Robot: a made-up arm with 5 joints.
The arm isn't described. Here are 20 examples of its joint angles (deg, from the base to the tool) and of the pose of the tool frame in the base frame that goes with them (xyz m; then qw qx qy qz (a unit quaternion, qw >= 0)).
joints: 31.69 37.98 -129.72 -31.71 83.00
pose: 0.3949 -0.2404 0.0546 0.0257 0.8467 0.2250 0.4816
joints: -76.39 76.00 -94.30 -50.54 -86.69
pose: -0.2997 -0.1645 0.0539 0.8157 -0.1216 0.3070 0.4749
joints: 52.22 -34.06 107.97 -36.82 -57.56
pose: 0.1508 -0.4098 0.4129 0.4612 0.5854 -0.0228 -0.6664
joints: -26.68 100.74 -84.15 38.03 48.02
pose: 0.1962 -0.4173 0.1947 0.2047 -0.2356 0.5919 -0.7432
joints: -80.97 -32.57 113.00 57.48 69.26
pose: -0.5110 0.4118 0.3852 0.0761 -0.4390 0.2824 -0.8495
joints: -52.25 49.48 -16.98 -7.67 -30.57
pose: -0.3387 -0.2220 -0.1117 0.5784 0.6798 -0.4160 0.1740
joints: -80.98 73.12 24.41 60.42 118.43
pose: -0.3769 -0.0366 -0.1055 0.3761 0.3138 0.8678 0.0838
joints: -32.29 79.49 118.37 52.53 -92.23
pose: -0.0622 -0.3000 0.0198 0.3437 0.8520 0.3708 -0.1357
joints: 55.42 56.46 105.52 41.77 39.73
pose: 0.4488 -0.1332 0.0831 0.7764 0.4536 -0.1086 -0.4239
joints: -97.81 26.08 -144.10 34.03 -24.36
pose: -0.5187 0.3398 0.0684 0.8595 -0.2056 -0.2966 0.3620
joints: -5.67 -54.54 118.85 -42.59 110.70
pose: -0.3168 -0.2182 0.4449 0.2166 0.8603 0.3849 0.2546
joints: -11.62 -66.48 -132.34 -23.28 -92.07
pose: -0.3709 -0.2343 0.4695 0.2419 0.3272 0.5928 0.6950
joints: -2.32 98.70 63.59 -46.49 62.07
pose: 0.2932 -0.1665 0.0648 0.2563 -0.8232 -0.0061 0.5066
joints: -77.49 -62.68 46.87 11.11 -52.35
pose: -0.5646 0.4606 0.5795 0.1923 -0.5131 -0.0254 0.8361
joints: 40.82 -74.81 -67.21 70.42 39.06
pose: 0.1192 -0.4644 0.6840 0.8138 0.4469 -0.1259 0.3494
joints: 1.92 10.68 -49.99 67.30 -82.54
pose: -0.1369 -0.4523 0.0891 0.9549 0.0695 0.1015 0.2701
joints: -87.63 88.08 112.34 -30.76 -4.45
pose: -0.3120 0.0093 0.0125 0.4661 -0.6348 0.5686 0.2379
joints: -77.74 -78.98 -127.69 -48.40 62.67
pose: -0.5715 0.3935 0.4946 0.0605 -0.7816 0.2911 0.5484
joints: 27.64 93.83 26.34 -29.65 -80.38
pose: 0.5426 -0.0050 0.0834 0.0616 0.5503 0.2394 0.7975
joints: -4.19 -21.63 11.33 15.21 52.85
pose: -0.4649 -0.3694 0.2586 0.5285 0.3563 -0.4990 -0.5871
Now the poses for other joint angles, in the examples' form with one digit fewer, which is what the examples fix.
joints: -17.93 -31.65 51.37 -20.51 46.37
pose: -0.553 -0.143 0.357 0.108 0.071 -0.434 -0.892
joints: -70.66 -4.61 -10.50 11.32 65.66
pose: -0.662 0.342 0.064 0.055 0.155 -0.787 -0.595
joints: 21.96 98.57 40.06 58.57 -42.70
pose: 0.505 -0.134 0.102 0.646 0.674 -0.122 0.336
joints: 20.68 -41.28 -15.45 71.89 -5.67
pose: -0.150 -0.514 0.472 0.985 0.170 0.038 0.014
